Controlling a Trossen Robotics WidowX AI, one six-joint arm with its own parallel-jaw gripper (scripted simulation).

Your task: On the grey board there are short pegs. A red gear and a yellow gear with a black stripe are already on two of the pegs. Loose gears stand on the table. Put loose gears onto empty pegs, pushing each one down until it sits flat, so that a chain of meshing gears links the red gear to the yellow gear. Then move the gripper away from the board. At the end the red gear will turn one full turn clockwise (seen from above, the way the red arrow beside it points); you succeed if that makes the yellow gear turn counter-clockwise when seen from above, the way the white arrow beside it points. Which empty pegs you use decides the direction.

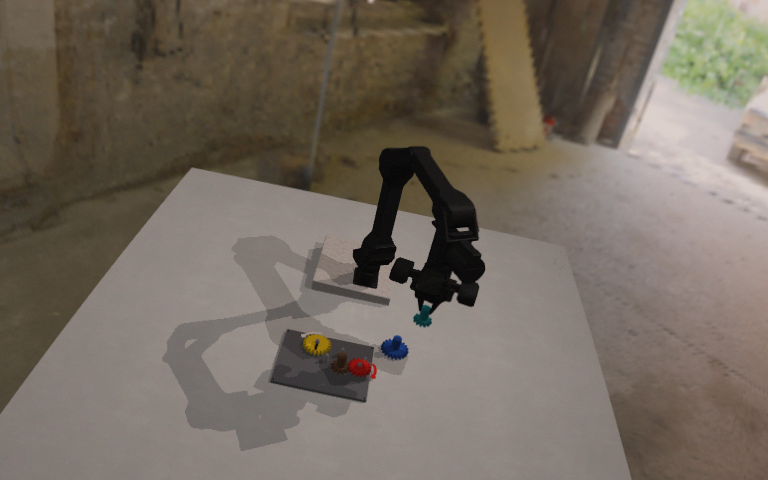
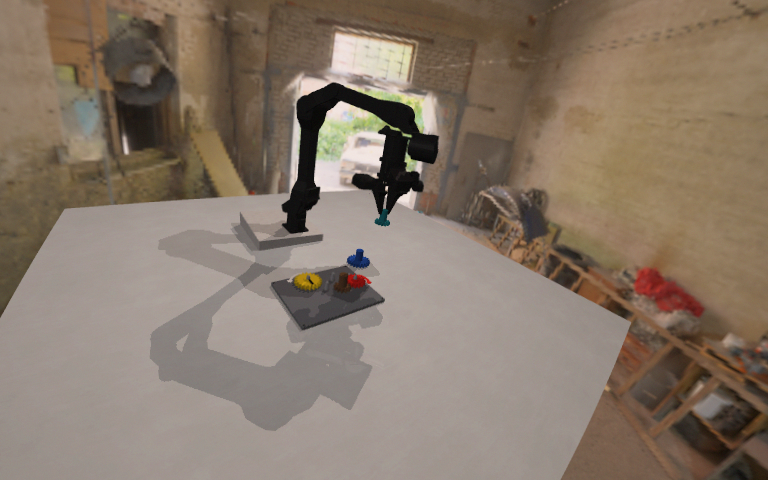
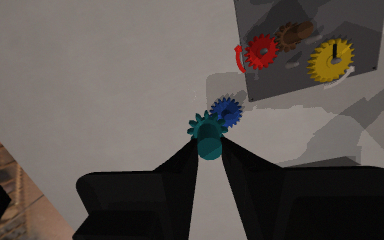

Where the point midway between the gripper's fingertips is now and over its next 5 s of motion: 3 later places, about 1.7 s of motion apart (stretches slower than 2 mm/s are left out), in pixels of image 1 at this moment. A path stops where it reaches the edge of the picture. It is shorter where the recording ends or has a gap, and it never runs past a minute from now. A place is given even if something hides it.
My gripper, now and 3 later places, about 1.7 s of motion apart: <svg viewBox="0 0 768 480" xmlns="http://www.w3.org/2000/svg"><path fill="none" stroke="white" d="M425 311L380 330L331 335L327 345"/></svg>
